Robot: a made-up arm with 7 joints.
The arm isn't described. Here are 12 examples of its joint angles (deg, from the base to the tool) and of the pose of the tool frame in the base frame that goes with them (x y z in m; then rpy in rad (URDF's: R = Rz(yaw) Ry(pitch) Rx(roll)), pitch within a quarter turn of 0, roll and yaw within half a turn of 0).
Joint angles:
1: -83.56 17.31 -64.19 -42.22 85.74 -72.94 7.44
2: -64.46 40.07 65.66 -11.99 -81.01 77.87 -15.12
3: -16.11 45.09 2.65 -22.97 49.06 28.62 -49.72
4: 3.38 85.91 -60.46 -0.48 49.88 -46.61 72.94
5: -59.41 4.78 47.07 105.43 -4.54 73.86 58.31
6: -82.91 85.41 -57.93 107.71 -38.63 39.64 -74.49
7: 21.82 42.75 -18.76 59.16 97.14 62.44 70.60
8: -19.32 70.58 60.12 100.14 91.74 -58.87 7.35
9: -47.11 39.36 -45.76 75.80 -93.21 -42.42 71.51
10: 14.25 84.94 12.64 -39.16 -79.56 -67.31 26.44
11: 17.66 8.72 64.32 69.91 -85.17 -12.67 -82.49
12: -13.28 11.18 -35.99 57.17 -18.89 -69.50 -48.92
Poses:
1: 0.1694 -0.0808 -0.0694 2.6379 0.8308 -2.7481
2: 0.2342 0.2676 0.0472 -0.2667 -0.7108 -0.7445
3: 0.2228 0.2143 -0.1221 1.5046 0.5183 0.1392
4: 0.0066 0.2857 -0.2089 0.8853 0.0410 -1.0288
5: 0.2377 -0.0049 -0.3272 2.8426 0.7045 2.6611
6: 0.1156 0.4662 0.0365 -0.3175 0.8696 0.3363
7: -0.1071 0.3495 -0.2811 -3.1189 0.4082 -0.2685
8: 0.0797 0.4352 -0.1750 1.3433 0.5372 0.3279
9: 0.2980 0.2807 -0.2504 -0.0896 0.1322 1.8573
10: 0.1372 0.2288 0.0072 -0.6420 -0.8338 0.1718
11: -0.2212 0.2005 -0.3710 -0.7653 -0.0791 1.0237
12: 0.1152 0.0610 -0.3851 0.0701 -0.0744 -1.2619
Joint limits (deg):
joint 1: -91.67..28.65
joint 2: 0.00..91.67
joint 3: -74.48..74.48
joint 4: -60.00..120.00
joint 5: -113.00..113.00
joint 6: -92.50..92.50
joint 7: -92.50..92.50
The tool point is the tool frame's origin. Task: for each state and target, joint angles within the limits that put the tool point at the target. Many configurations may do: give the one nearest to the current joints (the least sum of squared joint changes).
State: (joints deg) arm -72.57 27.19 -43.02 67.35 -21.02 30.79 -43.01
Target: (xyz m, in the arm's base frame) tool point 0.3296 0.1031 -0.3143
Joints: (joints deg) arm -54.71 18.87 -45.41 67.68 -22.47 34.85 -43.01
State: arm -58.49 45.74 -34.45 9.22 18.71 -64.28 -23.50
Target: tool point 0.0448 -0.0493 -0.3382
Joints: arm -13.29 12.77 -66.64 24.72 27.42 -58.04 -23.50
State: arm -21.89 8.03 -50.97 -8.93 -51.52 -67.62 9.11
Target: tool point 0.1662 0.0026 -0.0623
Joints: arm -44.99 9.85 -41.58 -46.32 -44.87 -66.06 9.11
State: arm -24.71 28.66 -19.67 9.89 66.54 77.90 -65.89
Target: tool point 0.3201 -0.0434 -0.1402
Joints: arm -52.56 2.58 -31.09 3.18 66.84 71.94 -65.89
